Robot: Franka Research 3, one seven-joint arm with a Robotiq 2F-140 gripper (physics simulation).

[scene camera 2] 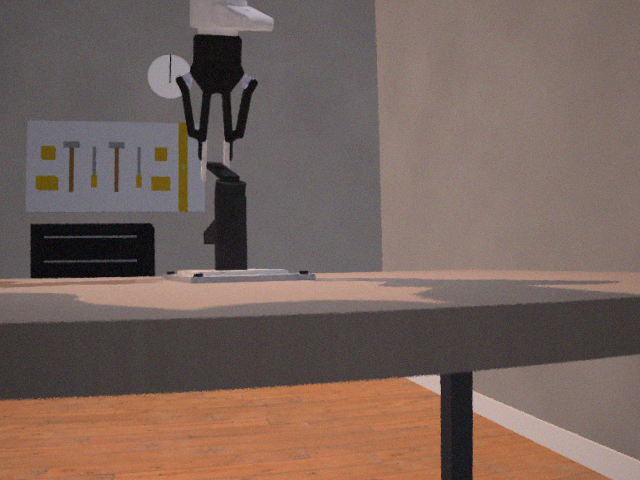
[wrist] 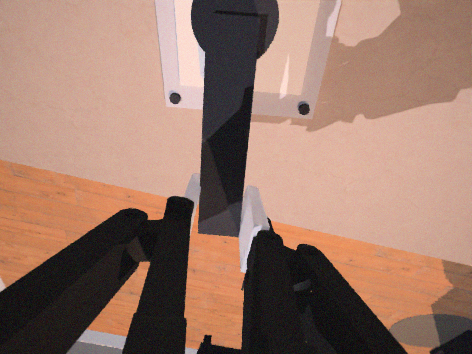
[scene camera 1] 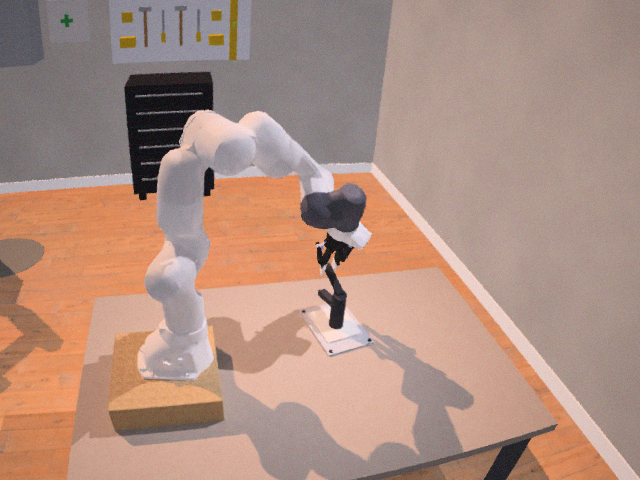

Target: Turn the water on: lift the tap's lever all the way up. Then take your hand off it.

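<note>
The black tap stands upright on a white base plate. Its short spout sticks out from the side of the post. Its flat lever slopes upward from the top of the post, its free end raised above the post. My gripper is shut on the lever's free end, one pale fingertip on each side. In the wrist view the lever's end shows between the fingertips.
The tap's plate lies on the grey table. The arm's base stands on a wooden block at the table's left. A black drawer cabinet stands by the back wall. A wall rises to the right.
</note>
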